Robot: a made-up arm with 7 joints. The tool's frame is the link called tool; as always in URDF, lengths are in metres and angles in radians.
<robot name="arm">
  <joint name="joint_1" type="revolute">
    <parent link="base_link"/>
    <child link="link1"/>
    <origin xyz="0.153 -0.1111 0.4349" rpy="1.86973 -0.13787 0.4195"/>
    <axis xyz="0 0 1"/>
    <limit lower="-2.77" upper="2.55"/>
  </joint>
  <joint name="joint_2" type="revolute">
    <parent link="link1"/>
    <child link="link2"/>
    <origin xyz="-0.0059 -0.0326 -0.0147" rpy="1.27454 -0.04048 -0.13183"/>
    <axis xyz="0 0 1"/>
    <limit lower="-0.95" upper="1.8"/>
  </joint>
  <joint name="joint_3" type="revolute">
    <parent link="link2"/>
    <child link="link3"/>
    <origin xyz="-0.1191 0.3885 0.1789" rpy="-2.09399 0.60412 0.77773"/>
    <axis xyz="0 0 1"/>
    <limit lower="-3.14" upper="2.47"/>
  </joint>
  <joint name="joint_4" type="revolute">
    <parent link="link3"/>
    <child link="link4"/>
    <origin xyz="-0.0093 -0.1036 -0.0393" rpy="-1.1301 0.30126 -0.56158"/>
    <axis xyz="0 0 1"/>
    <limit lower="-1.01" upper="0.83"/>
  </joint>
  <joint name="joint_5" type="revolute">
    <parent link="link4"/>
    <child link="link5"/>
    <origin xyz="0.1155 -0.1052 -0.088" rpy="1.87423 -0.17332 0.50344"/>
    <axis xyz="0 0 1"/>
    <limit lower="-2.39" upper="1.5"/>
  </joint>
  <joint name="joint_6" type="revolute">
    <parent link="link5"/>
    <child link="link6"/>
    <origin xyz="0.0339 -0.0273 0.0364" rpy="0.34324 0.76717 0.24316"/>
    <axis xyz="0 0 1"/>
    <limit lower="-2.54" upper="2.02"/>
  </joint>
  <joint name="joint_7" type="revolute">
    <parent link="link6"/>
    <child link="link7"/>
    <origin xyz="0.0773 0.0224 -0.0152" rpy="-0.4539 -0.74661 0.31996"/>
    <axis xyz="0 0 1"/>
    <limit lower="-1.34" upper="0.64"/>
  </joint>
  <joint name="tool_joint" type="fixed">
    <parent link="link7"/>
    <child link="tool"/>
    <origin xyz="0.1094 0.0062 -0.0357" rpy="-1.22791 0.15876 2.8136"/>
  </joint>
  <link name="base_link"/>
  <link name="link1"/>
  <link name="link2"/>
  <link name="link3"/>
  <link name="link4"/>
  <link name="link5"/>
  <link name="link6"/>
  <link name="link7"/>
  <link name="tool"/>
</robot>
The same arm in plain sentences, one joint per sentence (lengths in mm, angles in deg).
The arm has seven revolute joints in a row. What follows holds with every joint at zero, and every direction is one of the base frame's.
Joint 1 sits 153 mm along +x and 111.1 mm along -y and 434.9 mm along +z from the base frame's origin and turns about the direction (0.426203, -0.856306, -0.291702), from -158.71 to 146.1 deg.
Joint 2 sits 11.6 mm along -x and 20.7 mm along +y and 27.4 mm along -z from joint 1 and turns about -z, from -54.43 to 103.13 deg.
Joint 3 sits 49.5 mm along +x and 403.3 mm along -y and 178.9 mm along -z from joint 2 and turns about the direction (-0.569519, -0.711724, 0.411214), from -179.91 to 141.52 deg.
Joint 4 sits 44.8 mm along +x and 35.7 mm along -y and 95.3 mm along -z from joint 3 and turns about the direction (0.022399, -0.0127, 0.999668), from -57.87 to 47.56 deg.
Joint 5 sits 69.7 mm along +x and 137.7 mm along -y and 91.3 mm along -z from joint 4 and turns about the direction (0.185005, -0.932427, -0.310409), from -136.94 to 85.94 deg.
Joint 6 sits 42.5 mm along +x and 20 mm along -y and 31.7 mm along -z from joint 5 and turns about the direction (0.841528, -0.473416, -0.260209), from -145.53 to 115.74 deg.
Joint 7 sits 27.7 mm along +x and 48.2 mm along +y and 60.1 mm along +z from joint 6 and turns about the direction (0.158105, -0.929931, -0.332011), from -76.78 to 36.67 deg.
The tool frame, which is the frame that the pose is given for, sits 94.6 mm along +x and 34.5 mm along +y and 56 mm along +z from joint 7; its axes are the base frame's turned by roll 180, pitch 0 and yaw 180 deg (as in URDF: about the fixed x, then y, then z).

